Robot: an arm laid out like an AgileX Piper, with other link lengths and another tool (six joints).
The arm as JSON. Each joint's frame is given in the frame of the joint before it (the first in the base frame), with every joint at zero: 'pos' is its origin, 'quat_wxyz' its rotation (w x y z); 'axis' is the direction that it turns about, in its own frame. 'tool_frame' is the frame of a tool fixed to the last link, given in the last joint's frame.
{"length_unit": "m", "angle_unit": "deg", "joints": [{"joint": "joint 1", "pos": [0.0, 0.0, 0.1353], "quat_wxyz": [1.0, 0.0, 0.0, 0.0], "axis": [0.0, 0.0, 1.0]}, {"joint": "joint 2", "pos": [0.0, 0.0, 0.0], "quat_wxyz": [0.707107, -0.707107, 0.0, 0.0], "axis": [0.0, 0.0, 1.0]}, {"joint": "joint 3", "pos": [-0.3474, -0.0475, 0.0], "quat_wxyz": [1.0, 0.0, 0.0, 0.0], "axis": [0.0, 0.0, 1.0]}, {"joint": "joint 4", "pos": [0.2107, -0.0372, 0.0], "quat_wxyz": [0.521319, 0.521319, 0.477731, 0.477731], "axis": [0.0, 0.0, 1.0]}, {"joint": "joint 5", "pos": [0.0, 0.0, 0.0], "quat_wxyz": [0.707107, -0.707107, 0.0, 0.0], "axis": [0.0, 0.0, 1.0]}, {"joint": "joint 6", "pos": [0.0, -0.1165, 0.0], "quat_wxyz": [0.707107, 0.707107, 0.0, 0.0], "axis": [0.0, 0.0, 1.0]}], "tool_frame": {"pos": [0.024, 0.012, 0.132], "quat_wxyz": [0.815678, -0.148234, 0.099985, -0.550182]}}
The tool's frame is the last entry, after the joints.
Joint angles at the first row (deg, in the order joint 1, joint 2, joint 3, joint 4, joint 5, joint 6):
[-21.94 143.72 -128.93 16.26 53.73 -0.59]
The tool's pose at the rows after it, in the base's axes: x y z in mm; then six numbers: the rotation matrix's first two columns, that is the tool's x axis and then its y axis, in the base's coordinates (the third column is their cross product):
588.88 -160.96 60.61 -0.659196 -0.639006 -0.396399 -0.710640 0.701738 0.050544
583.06 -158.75 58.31 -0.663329 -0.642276 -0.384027 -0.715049 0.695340 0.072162
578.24 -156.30 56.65 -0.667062 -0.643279 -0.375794 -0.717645 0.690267 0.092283
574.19 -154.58 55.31 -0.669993 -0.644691 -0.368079 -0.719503 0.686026 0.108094
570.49 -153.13 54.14 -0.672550 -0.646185 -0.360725 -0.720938 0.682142 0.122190
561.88 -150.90 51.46 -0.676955 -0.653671 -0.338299 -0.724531 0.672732 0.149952
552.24 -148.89 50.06 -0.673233 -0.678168 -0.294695 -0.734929 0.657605 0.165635
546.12 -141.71 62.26 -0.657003 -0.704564 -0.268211 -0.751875 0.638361 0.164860
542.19 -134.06 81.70 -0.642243 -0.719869 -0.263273 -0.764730 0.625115 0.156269
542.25 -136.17 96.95 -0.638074 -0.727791 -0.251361 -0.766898 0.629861 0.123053
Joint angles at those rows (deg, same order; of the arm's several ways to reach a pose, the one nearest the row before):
[-21.94 143.72 -128.94 15.81 55.24 -0.59]
[-21.94 143.72 -128.93 15.56 56.73 -0.64]
[-21.94 143.72 -128.93 15.49 58.03 -0.64]
[-21.94 143.72 -128.93 15.38 59.07 -0.64]
[-21.94 143.72 -128.94 15.24 60.02 -0.64]
[-21.87 143.72 -128.98 14.52 62.10 -0.64]
[-21.25 143.43 -128.98 12.31 64.21 -0.63]
[-20.22 141.87 -128.97 10.74 66.33 -0.70]
[-19.44 139.68 -128.98 10.22 68.19 -0.65]
[-19.00 138.00 -129.04 8.63 68.30 0.00]

